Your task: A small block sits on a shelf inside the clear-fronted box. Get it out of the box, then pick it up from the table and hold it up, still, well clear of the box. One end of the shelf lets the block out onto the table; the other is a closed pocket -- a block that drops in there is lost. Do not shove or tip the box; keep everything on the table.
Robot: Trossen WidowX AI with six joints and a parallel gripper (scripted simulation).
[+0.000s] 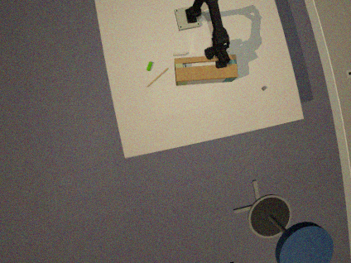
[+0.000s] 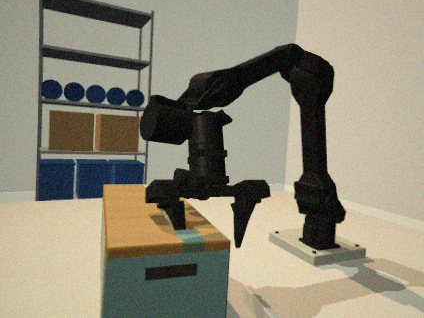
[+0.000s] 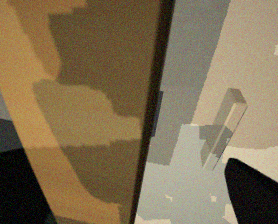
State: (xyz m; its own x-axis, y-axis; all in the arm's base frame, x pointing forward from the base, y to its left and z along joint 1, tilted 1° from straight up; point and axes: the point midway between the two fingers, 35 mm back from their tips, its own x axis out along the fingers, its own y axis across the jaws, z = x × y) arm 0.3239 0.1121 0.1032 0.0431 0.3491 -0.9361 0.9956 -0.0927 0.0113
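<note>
The bluish block is 30 mm ahead of my gripper tip, 20 mm to the left of it and 20 mm below it. The rest, counted from my gripper tip: thin wooden stick (430 mm to the right, 80 mm below, 40 mm ahead); box (110 mm to the right, 30 mm ahead, 20 mm below); small grey object (280 mm to the left, 240 mm ahead, 80 mm below).
</note>
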